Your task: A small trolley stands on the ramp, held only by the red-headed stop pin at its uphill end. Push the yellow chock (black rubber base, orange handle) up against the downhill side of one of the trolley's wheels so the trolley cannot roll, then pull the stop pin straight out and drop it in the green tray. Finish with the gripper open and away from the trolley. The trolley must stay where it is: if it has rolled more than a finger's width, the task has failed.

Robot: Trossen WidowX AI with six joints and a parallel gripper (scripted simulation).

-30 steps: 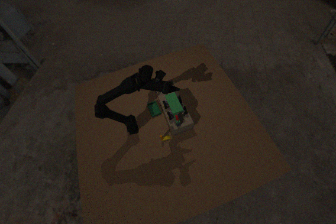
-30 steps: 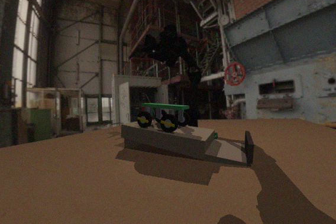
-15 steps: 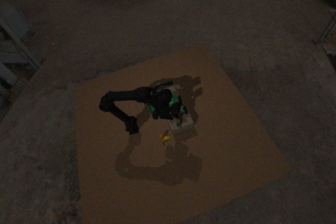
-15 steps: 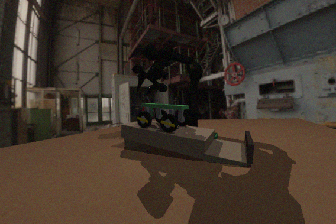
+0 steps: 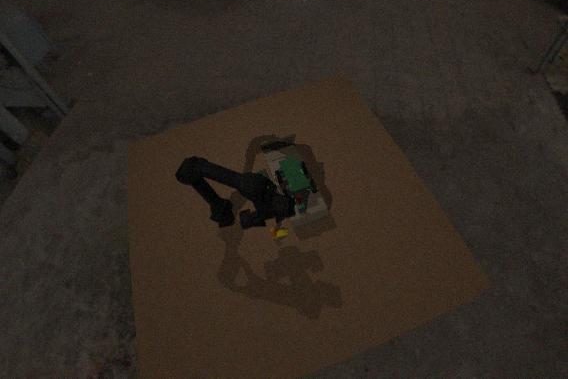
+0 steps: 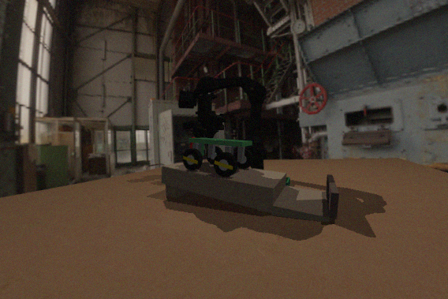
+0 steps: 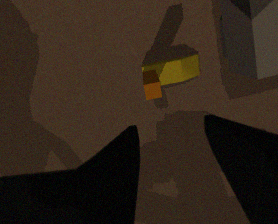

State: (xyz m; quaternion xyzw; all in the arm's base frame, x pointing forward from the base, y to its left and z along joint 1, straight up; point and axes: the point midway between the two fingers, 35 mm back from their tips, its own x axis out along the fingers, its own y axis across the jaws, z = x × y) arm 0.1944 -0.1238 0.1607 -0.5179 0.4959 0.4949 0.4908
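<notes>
My gripper tip is 20 mm short of the yellow chock and 110 mm above it. The rest, counted from my gripper tip: red-headed stop pin (120 mm ahead, 50 mm to the left); green-decked trolley (130 mm ahead, 170 mm to the left, 10 mm below); ramp (120 mm ahead, 170 mm to the left, 80 mm below).
</notes>
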